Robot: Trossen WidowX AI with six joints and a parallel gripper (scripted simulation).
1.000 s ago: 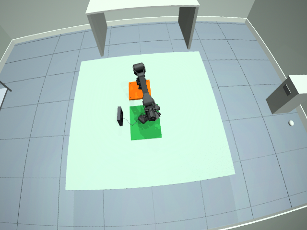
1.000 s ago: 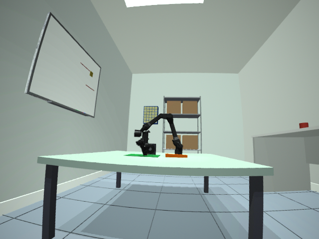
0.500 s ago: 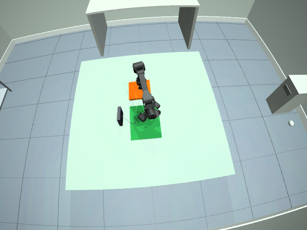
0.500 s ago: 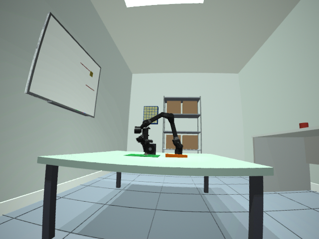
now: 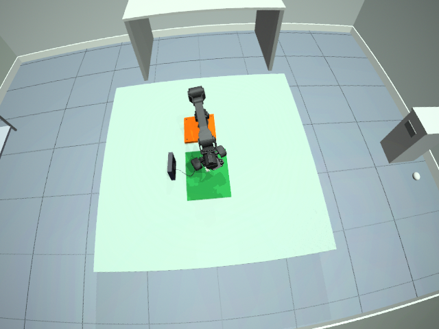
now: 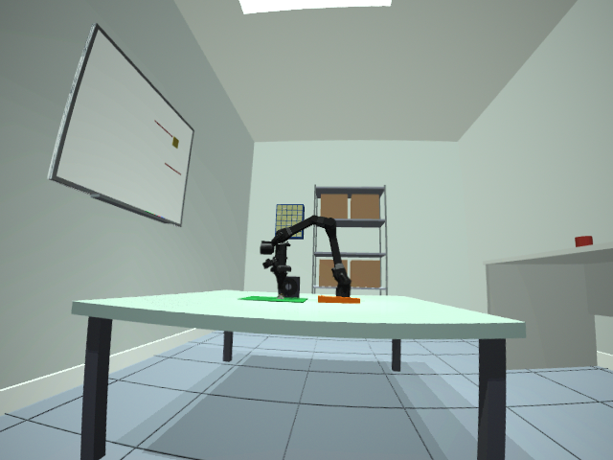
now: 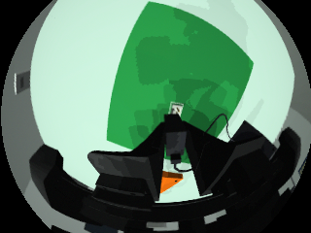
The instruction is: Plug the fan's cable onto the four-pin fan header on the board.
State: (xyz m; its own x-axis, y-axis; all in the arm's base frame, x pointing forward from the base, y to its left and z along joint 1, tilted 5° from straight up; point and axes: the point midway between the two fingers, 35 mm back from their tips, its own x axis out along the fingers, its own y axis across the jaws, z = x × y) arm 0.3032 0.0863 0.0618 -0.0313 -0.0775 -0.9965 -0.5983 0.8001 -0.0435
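The white four-pin header lies 2 cm to the right of my gripper tip and 6 cm below it. The rest, counted from my gripper tip: black plug (1 cm behind, 1 cm above); then green board (3 cm ahead, 1 cm to the right, 8 cm below); then black fan (3 cm ahead, 20 cm to the right).
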